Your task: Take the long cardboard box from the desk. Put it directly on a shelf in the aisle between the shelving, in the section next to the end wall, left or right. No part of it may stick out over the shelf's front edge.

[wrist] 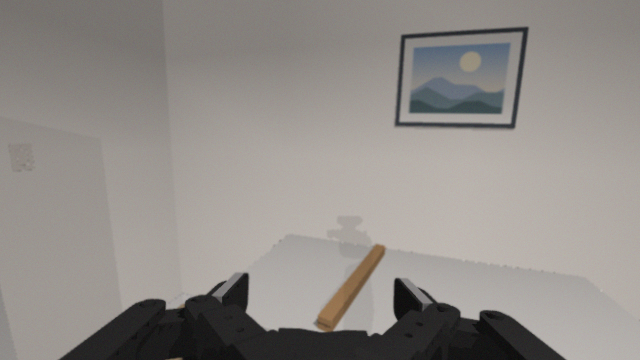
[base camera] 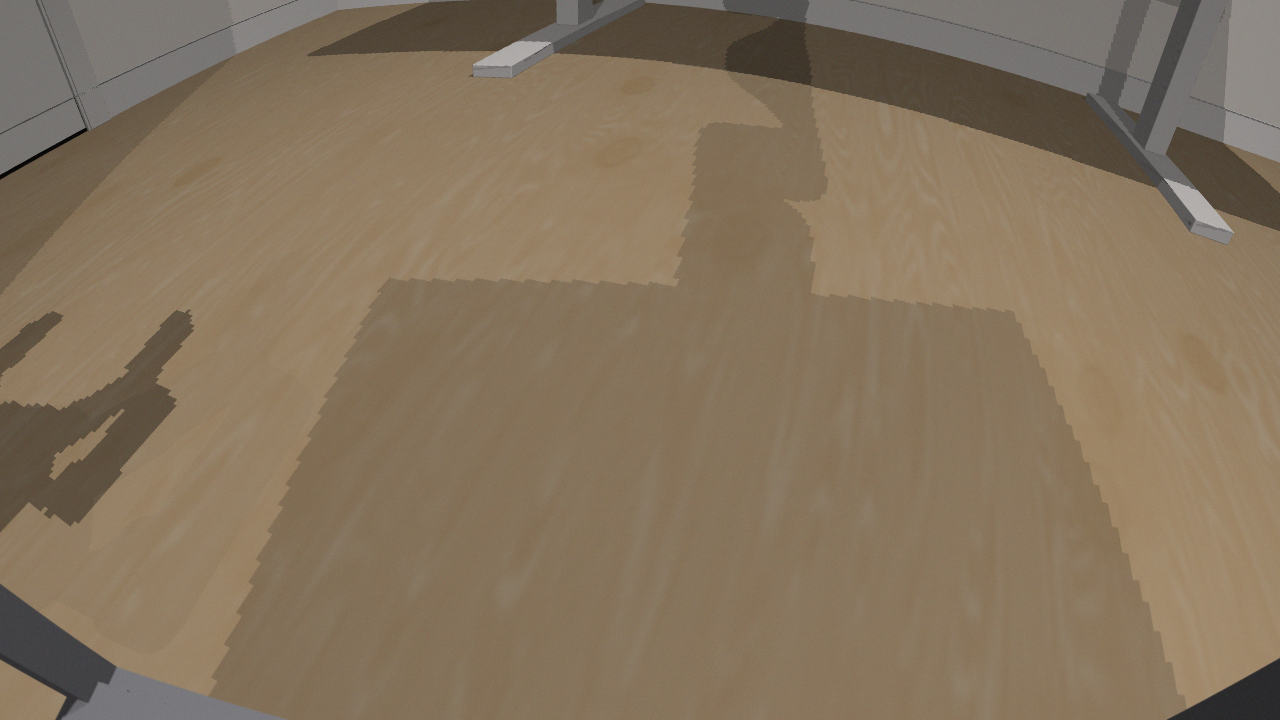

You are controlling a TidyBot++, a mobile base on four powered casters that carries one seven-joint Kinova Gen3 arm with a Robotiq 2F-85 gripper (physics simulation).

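Frame: origin at the arm's base, x back, y left, z down, level; centimetres.
Where they show: gripper, fingertip midpoint: point(wrist: 321, 292).
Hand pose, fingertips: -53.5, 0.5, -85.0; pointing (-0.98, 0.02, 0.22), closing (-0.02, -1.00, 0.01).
After its pixels a point has its place, as x, y, z.
The long cardboard box point(wrist: 352, 288) @[-128.0, -11.0, -37.3] is brown and thin and lies on the pale grey desk point(wrist: 450, 290) @[-136.7, -52.9, -32.3] in the wrist view, slanting from lower centre up to the right. My gripper point(wrist: 321, 292) @[-53.5, 0.5, -85.0] is open, with its fingers wide apart and no thing held between them. The box shows beyond and between the fingertips in the picture, apart from them. In the base camera view, two grey desk legs point(base camera: 1172, 85) @[-114.0, -96.4, 22.9] point(base camera: 572, 10) @[-148.1, 20.0, 33.6] stand on long feet; the desk top does not show there. The shelving does not show in either view.
A desk foot point(base camera: 512, 59) reaches forward at the upper left and another foot point(base camera: 1197, 211) at the right. A wall point(wrist: 280, 125) @[-195.8, 28.9, -99.7] with a framed picture point(wrist: 456, 80) @[-169.4, -61.1, -122.5] stands behind the desk. Shadows lie across the wooden floor point(base camera: 501, 197) @[-73.6, 17.4, 39.7].
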